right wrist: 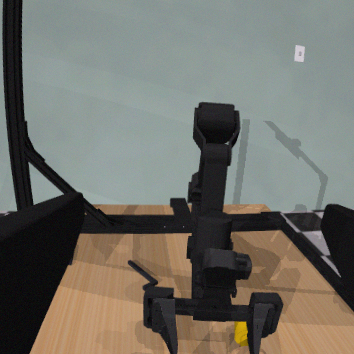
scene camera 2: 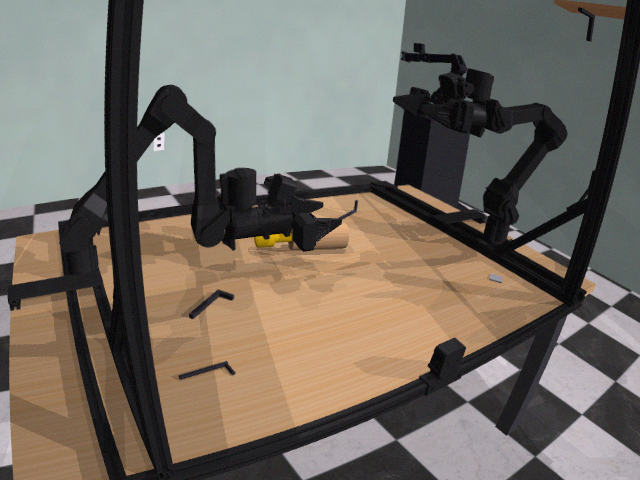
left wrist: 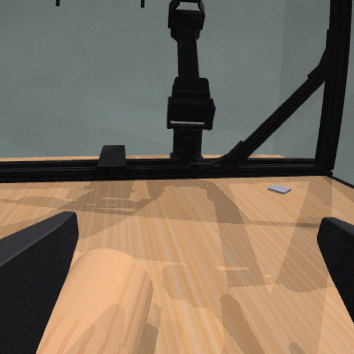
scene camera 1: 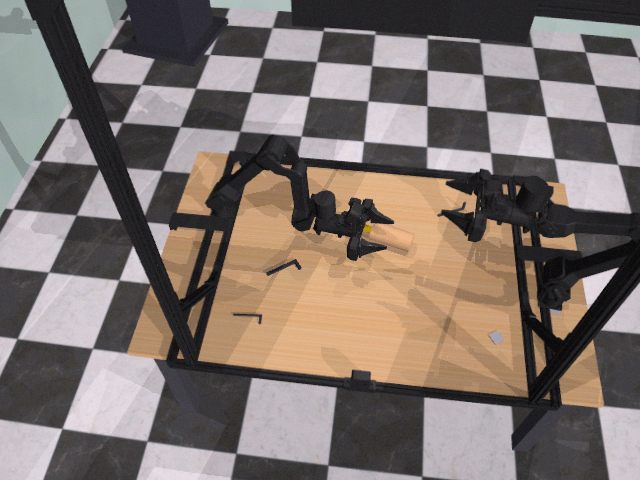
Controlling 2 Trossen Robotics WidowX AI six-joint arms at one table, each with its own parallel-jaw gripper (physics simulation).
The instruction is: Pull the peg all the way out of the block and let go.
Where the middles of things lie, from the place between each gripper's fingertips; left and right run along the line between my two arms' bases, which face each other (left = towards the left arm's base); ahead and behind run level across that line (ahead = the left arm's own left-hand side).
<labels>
Now: left hand 7 cm above the wooden block [scene camera 1: 398,238] and 5 cm short of it.
Now: the wooden block 9 cm ahead of my right hand, 12 cm to the left of it and 32 cm below it.
</labels>
